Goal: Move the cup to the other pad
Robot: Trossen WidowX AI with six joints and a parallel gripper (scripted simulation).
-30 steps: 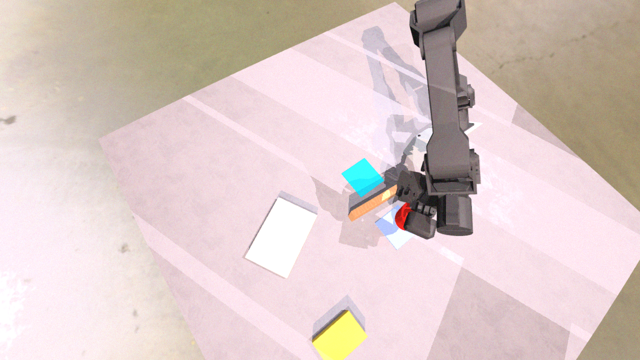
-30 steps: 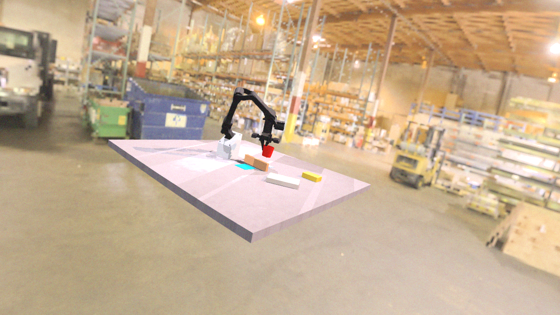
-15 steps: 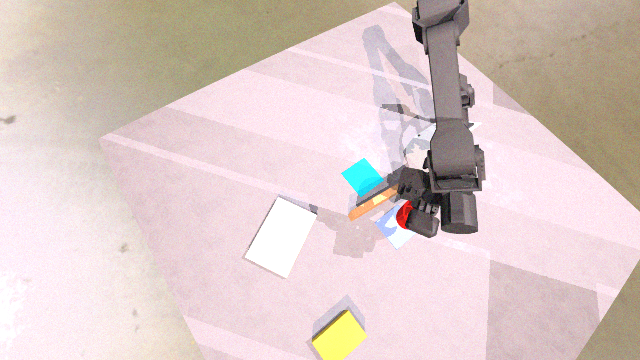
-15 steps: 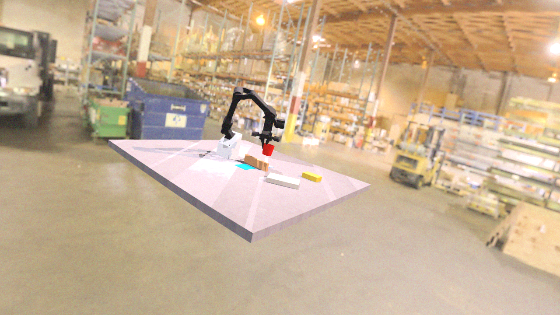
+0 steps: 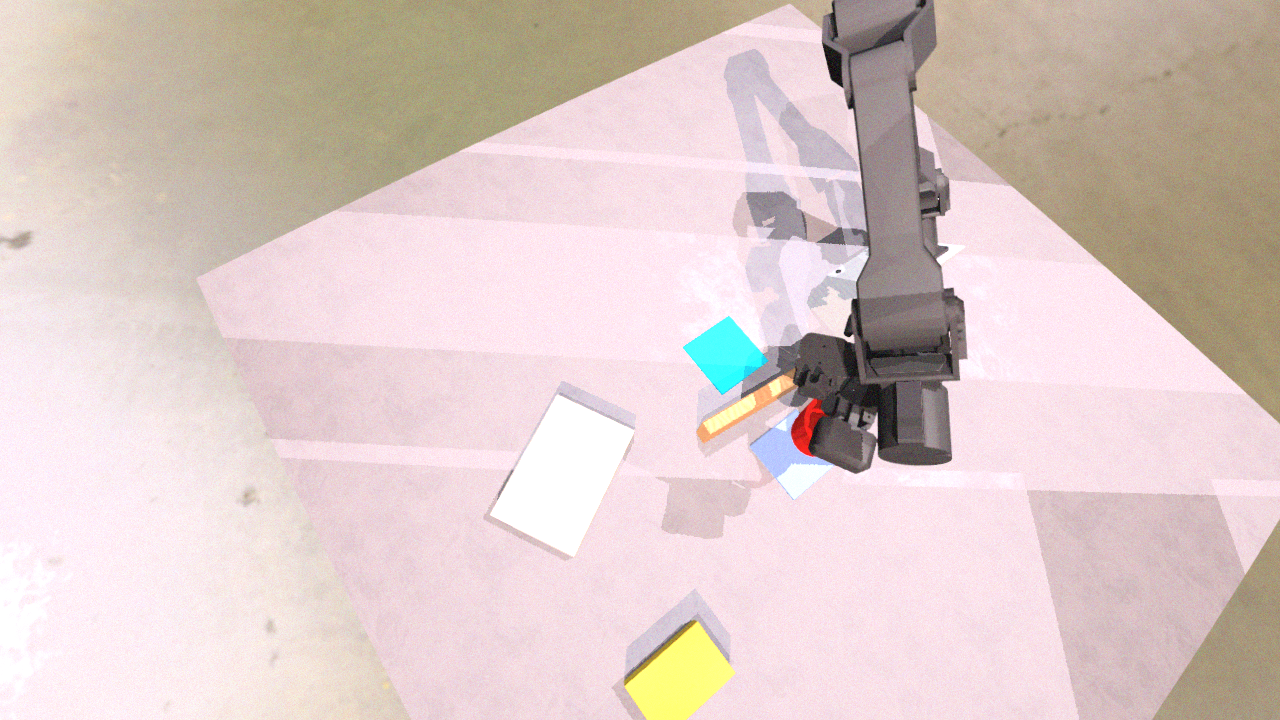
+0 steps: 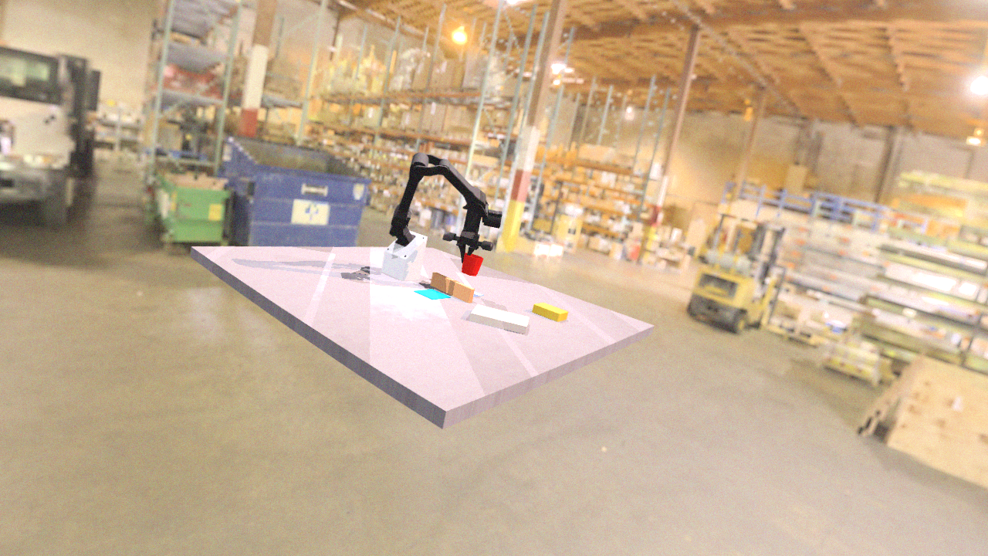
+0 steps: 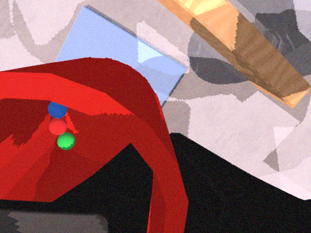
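My gripper tip is now 150 mm to the left of the cyan pad, 120 mm above it and 20 mm short of it. Round my gripper tip: red cup: 30 mm ahead, 20 mm to the left; wooden block: 90 mm below, 70 mm to the right, 20 mm ahead; light blue pad: 120 mm below, 30 mm ahead, 20 mm to the left.
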